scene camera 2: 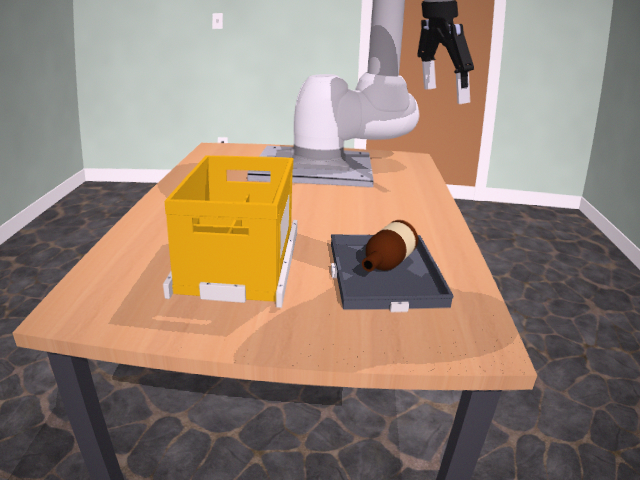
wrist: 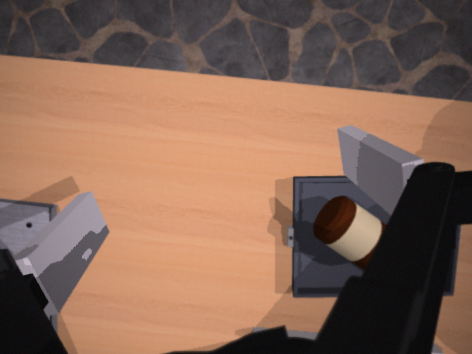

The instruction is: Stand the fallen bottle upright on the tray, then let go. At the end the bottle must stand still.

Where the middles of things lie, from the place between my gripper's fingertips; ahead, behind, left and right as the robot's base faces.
My gripper is now 280 mm above the brown bottle (scene camera 2: 385, 250), 200 mm short of it and 130 mm to the left of it. The rest, counted from my hand: yellow crate (scene camera 2: 219, 231) (430 mm to the right, 230 mm below, 180 mm ahead); then dark grey tray (scene camera 2: 417, 279) (310 mm below, 220 mm ahead, 140 mm to the right).
